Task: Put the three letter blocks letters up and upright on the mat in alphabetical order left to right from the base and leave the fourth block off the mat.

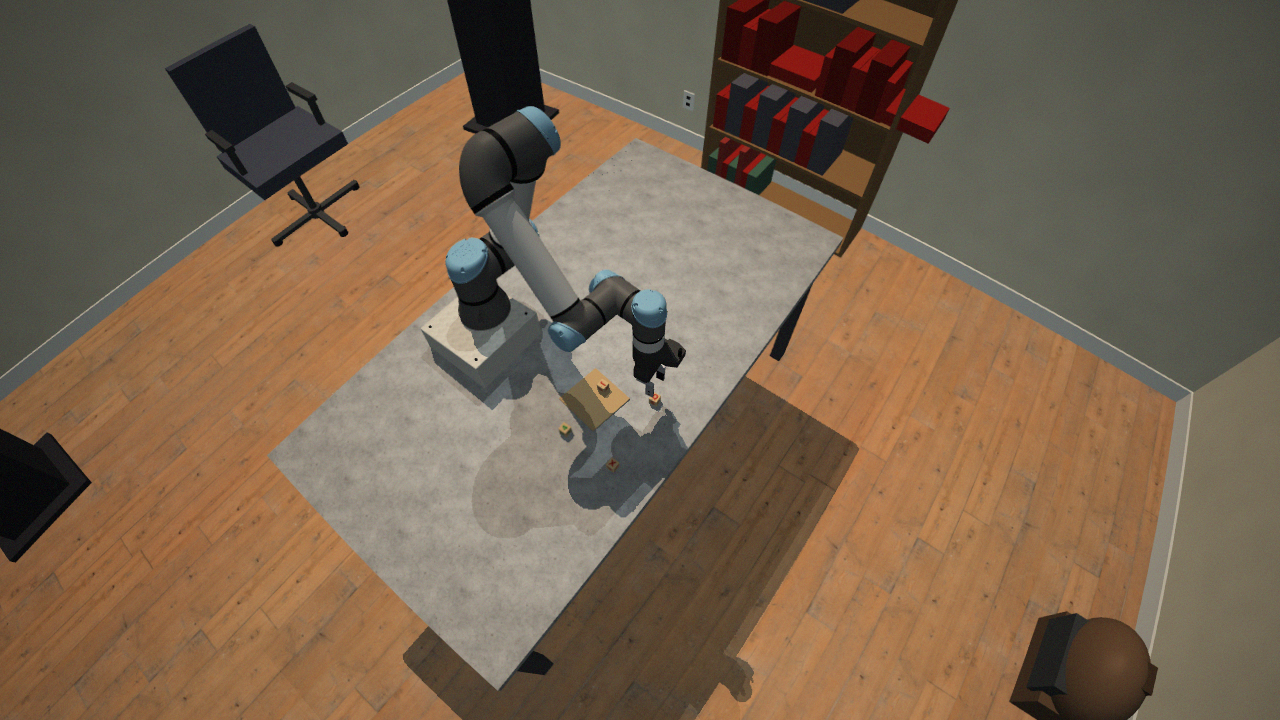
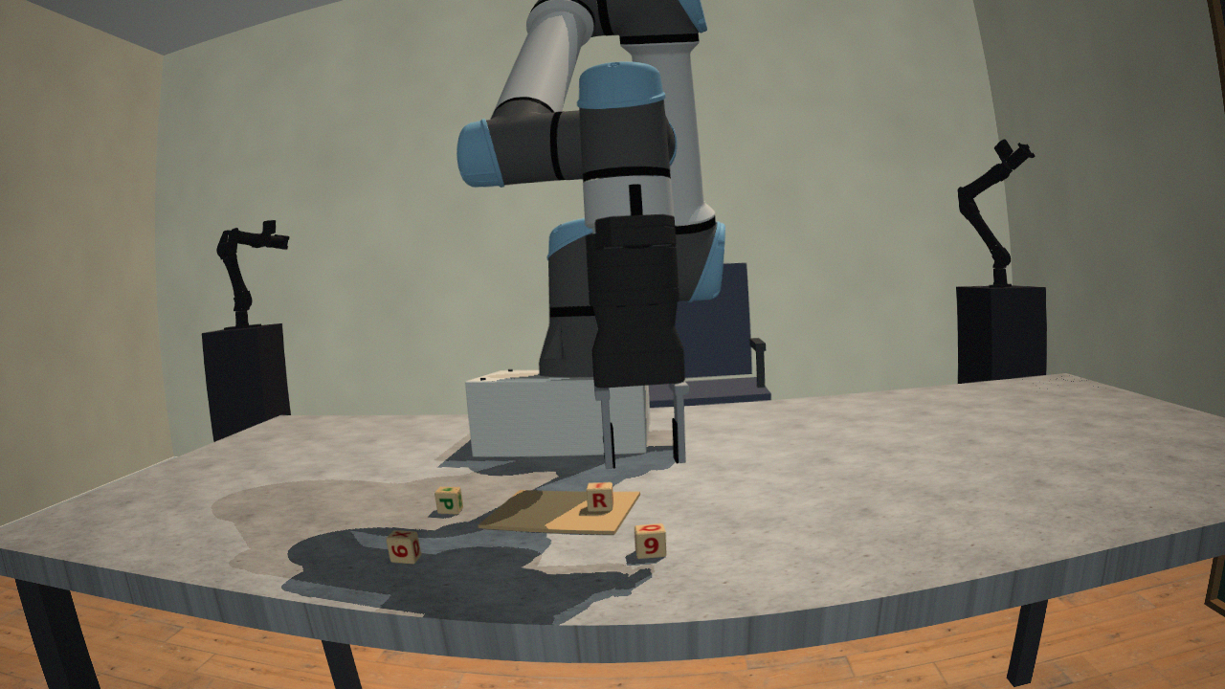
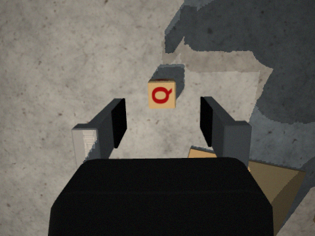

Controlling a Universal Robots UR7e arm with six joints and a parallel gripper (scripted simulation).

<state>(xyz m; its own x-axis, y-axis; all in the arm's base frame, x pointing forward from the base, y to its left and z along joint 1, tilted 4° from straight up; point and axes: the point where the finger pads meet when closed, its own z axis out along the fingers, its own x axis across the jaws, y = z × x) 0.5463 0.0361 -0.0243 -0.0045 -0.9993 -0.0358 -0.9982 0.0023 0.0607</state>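
My hand is 90 mm above the Q block. From my hand the other things lie so: X block (220 mm to the right, 90 mm below); tan mat (150 mm behind, 100 mm below, 80 mm to the right).
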